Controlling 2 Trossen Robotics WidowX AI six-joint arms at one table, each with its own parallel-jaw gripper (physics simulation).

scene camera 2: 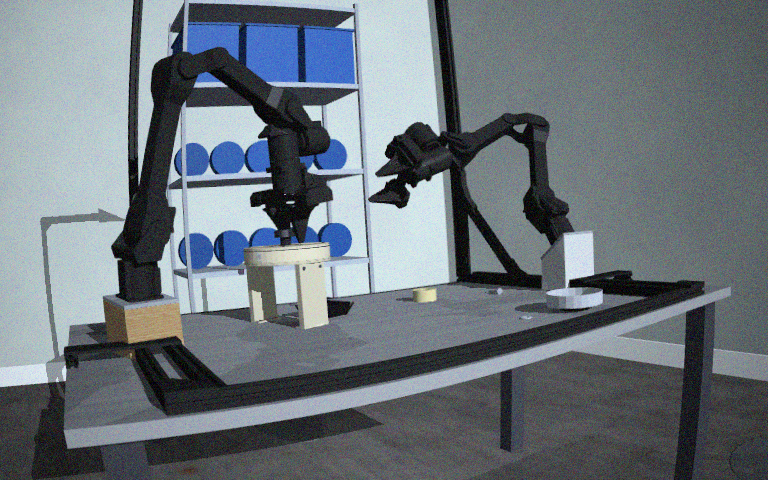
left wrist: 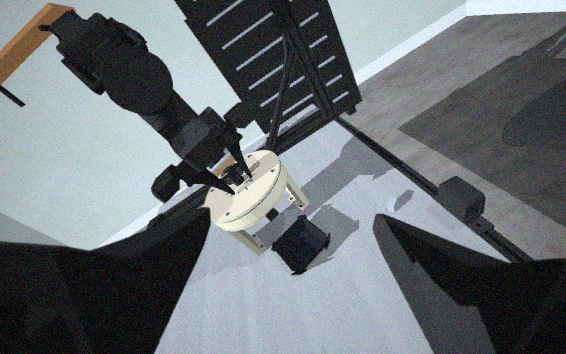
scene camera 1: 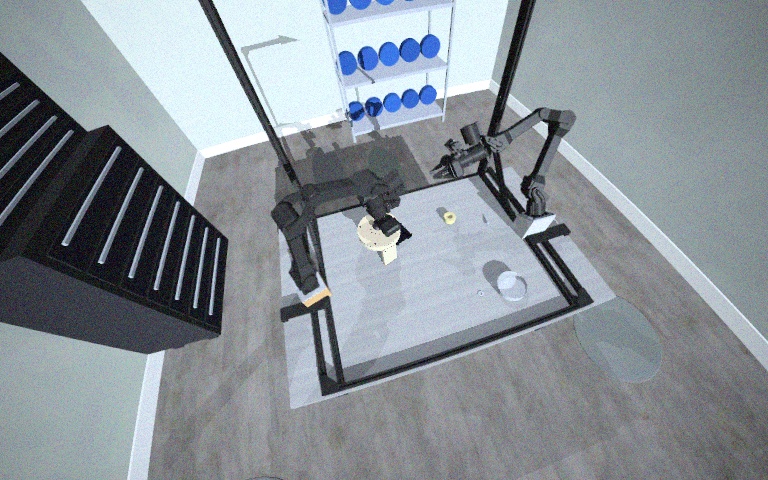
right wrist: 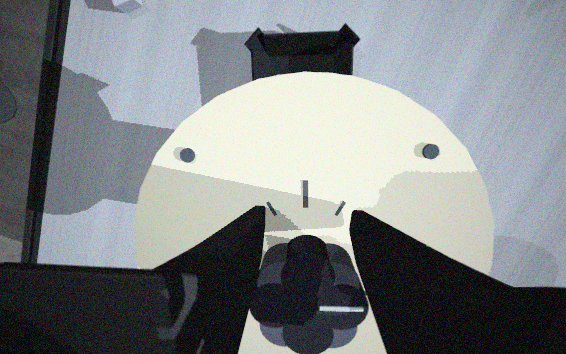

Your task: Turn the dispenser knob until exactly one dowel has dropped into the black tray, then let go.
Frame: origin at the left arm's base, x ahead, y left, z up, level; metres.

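Where they show: left gripper, fingertip midpoint: (scene camera 2: 372,188) (left wrist: 293,218) (scene camera 1: 431,175); right gripper, fingertip midpoint: (scene camera 2: 294,242) (left wrist: 242,185) (scene camera 1: 383,224) (right wrist: 307,218); left arm's base, origin of the base link: (scene camera 2: 566,244) (scene camera 1: 536,214); right arm's base, origin of the base link: (scene camera 2: 139,297) (left wrist: 216,158) (scene camera 1: 308,283).
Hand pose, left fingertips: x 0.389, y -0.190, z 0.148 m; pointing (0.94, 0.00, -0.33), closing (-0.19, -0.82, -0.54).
Observation:
Each offset is from my left fingertips to the top centre of the thing.
The cream dispenser @(dz -0.102, dx +0.238, dy +0.102 m) (scene camera 1: 368,236) (scene camera 2: 287,257) (left wrist: 265,197) (right wrist: 310,125) stands on its legs, its round top level. Its dark lobed knob @(dz -0.074, dx +0.238, dy +0.102 m) (scene camera 2: 284,233) (right wrist: 306,295) is upright at the centre, with its white line pointing right in the right wrist view. My right gripper (scene camera 2: 291,234) (left wrist: 242,185) (right wrist: 307,218) is shut on the knob from above, one finger on each side. The black tray @(dz -0.225, dx +0.156, dy +0.068 m) (scene camera 1: 404,233) (scene camera 2: 339,307) (left wrist: 301,245) (right wrist: 302,57) sits beside the dispenser. I make out no dowel in its dark inside. My left gripper (scene camera 1: 432,172) (scene camera 2: 374,185) (left wrist: 293,218) is open and empty, raised high away from the dispenser.
A yellow ring @(dz -0.224, dx -0.086, dy +0.047 m) (scene camera 1: 445,219) (scene camera 2: 424,296) lies right of the tray in both scene views. A round white dish @(dz -0.217, dx -0.184, dy +0.415 m) (scene camera 2: 574,298) stands farther right, with a small pale piece @(dz -0.247, dx -0.071, dy +0.404 m) (scene camera 1: 480,293) (scene camera 2: 526,317) near it. Black frame rails (scene camera 1: 470,331) edge the table.

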